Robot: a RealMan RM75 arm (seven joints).
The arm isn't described. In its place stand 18 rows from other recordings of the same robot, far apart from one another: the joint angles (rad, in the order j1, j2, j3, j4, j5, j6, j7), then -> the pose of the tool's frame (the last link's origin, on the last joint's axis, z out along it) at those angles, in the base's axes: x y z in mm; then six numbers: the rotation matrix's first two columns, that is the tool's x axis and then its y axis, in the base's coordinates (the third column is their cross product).
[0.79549, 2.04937, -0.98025, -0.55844, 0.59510, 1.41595, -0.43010] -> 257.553, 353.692, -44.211, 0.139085, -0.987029, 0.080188, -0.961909, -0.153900, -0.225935
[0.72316, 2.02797, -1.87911, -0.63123, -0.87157, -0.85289, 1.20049] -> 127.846, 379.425, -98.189, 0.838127, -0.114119, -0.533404, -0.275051, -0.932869, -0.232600
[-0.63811, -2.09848, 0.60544, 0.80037, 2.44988, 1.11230, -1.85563] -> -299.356, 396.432, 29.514, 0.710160, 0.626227, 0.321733, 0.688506, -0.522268, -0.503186
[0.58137, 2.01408, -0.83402, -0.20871, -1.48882, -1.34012, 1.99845] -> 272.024, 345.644, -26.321, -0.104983, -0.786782, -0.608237, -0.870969, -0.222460, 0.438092
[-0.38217, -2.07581, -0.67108, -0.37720, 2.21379, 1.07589, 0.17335] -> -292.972, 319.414, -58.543, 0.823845, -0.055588, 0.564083, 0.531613, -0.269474, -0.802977
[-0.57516, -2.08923, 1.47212, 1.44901, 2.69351, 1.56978, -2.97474] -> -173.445, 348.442, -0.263, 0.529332, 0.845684, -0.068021, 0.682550, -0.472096, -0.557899
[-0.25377, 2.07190, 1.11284, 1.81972, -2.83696, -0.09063, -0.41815] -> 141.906, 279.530, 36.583, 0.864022, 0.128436, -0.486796, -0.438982, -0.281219, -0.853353
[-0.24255, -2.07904, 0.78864, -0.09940, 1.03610, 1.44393, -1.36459] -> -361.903, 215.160, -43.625, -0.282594, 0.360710, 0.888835, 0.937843, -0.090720, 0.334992
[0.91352, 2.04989, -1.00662, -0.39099, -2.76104, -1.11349, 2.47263] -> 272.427, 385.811, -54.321, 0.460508, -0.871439, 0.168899, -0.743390, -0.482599, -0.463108
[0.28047, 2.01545, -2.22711, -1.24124, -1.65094, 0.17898, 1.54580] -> 165.957, 338.940, -83.143, 0.985365, 0.081416, -0.149757, -0.083685, -0.534332, -0.841122
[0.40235, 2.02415, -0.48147, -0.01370, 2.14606, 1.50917, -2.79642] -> 341.823, 302.487, 47.478, 0.654931, 0.256939, -0.710667, -0.690731, -0.177915, -0.700883
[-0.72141, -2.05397, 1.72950, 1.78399, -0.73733, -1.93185, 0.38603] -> -65.970, 271.236, -11.989, 0.846217, 0.261619, -0.464191, 0.210946, -0.964475, -0.159028
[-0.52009, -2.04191, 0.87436, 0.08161, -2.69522, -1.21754, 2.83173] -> -335.944, 361.606, 52.950, 0.678792, -0.173472, 0.713546, 0.718781, -0.041945, -0.693970
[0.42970, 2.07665, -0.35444, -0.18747, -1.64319, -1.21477, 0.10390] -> 345.587, 312.093, -17.251, 0.957985, 0.111502, -0.264257, -0.176305, -0.497794, -0.849186
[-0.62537, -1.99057, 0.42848, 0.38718, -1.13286, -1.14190, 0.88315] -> -313.538, 385.317, 22.700, -0.165013, 0.715511, 0.678834, 0.971499, -0.000843, 0.237044
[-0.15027, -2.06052, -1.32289, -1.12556, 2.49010, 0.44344, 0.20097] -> -242.928, 367.751, 33.056, 0.644720, -0.027529, 0.763923, 0.761121, -0.069606, -0.644864
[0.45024, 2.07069, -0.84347, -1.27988, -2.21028, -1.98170, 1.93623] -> 226.975, 290.374, 63.259, 0.858792, -0.499526, -0.113802, -0.501284, -0.865158, 0.014682
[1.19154, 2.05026, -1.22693, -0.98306, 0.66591, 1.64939, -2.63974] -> 25.154, 405.178, -15.094, -0.020718, 0.996472, 0.081330, 0.948334, -0.006173, 0.317213
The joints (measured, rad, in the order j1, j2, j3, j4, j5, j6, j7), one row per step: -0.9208, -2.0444, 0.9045, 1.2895, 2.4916, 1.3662, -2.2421; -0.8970, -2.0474, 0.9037, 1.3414, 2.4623, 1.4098, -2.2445; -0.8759, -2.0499, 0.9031, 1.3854, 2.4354, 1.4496, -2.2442; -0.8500, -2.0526, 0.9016, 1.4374, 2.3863, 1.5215, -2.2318; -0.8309, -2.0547, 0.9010, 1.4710, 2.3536, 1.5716, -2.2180; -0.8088, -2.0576, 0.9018, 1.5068, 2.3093, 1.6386, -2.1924; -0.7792, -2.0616, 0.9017, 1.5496, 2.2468, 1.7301, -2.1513; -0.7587, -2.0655, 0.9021, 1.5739, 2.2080, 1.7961, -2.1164; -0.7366, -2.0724, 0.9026, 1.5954, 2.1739, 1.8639, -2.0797; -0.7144, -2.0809, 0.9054, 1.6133, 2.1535, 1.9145, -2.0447; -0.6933, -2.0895, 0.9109, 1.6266, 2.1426, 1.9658, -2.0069; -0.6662, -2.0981, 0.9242, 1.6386, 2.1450, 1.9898, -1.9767; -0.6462, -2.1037, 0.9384, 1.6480, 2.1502, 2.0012, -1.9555; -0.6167, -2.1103, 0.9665, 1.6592, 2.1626, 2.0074, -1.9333; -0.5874, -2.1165, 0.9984, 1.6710, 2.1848, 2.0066, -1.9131; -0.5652, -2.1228, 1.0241, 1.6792, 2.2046, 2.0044, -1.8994; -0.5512, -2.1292, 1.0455, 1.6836, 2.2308, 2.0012, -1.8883
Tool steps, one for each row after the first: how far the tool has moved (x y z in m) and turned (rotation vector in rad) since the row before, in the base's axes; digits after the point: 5 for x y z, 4 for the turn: 0.00117, -0.00913, 0.00410, -0.0153, -0.0139, -0.0140; 0.00074, -0.00853, 0.00308, -0.0165, -0.0096, -0.0144; 0.00156, -0.01400, 0.00146, -0.0478, -0.0101, -0.0317; 0.00001, -0.01008, 0.00051, -0.0348, -0.0014, -0.0251; 0.00009, -0.01335, -0.00093, -0.0534, 0.0024, -0.0406; -0.00063, -0.01860, -0.00144, -0.0756, 0.0044, -0.0630; -0.00194, -0.01324, -0.00182, -0.0567, 0.0087, -0.0470; -0.00336, -0.01376, -0.00267, -0.0600, 0.0101, -0.0453; -0.00430, -0.01116, -0.00280, -0.0445, 0.0116, -0.0367; -0.00537, -0.01077, -0.00349, -0.0470, 0.0184, -0.0345; -0.00683, -0.00762, -0.00392, -0.0250, 0.0190, -0.0166; -0.00465, -0.00492, -0.00311, -0.0142, 0.0164, -0.0119; -0.00664, -0.00595, -0.00528, -0.0168, 0.0262, -0.0080; -0.00689, -0.00497, -0.00548, -0.0103, 0.0326, -0.0041; -0.00511, -0.00381, -0.00479, -0.0084, 0.0250, -0.0009; -0.00409, -0.00219, -0.00440, -0.0053, 0.0265, 0.0011
